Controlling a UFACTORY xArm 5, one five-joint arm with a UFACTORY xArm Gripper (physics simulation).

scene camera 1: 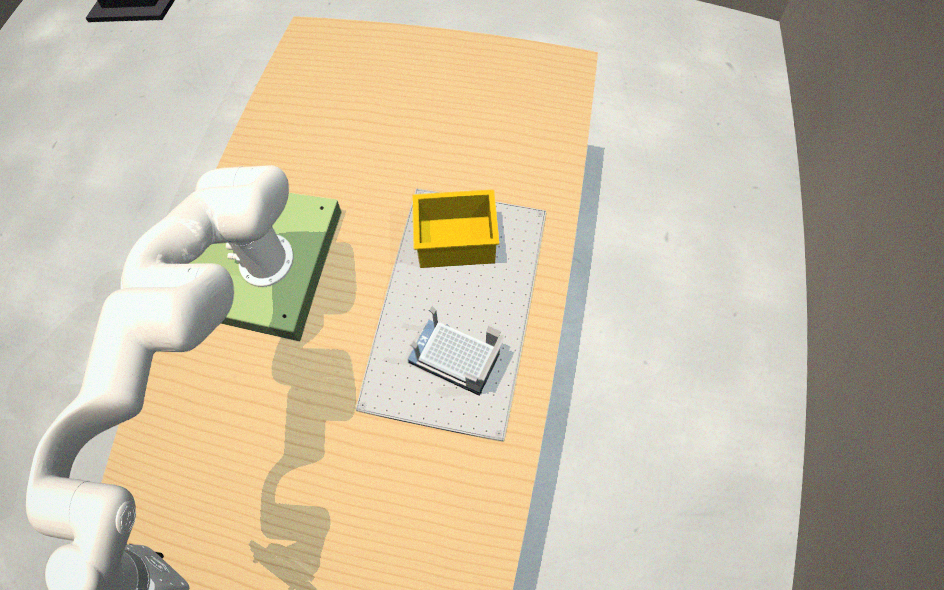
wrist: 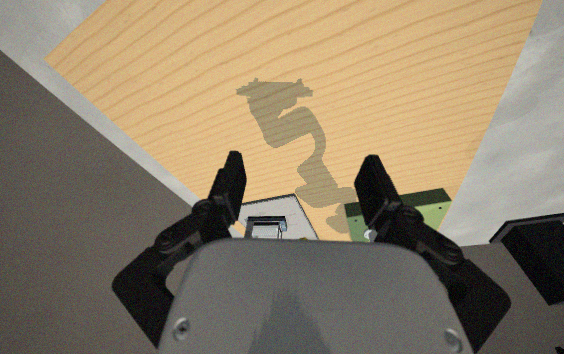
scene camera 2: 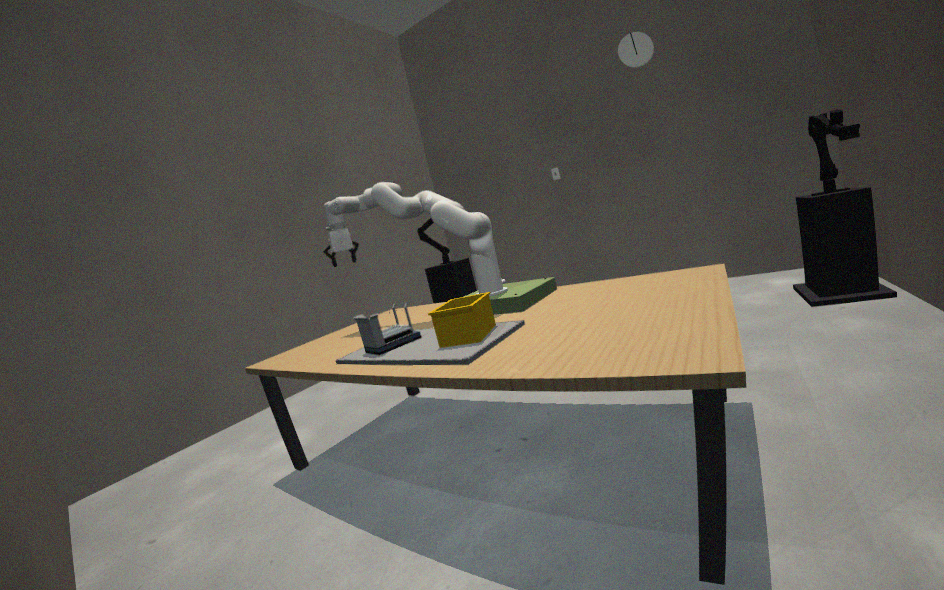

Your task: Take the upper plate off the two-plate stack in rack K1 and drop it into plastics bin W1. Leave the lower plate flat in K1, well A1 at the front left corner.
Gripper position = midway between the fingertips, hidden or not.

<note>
I see my gripper (wrist: pixel 301 167) and a pale gridded plate (scene camera 1: pixel 451 351).
</note>
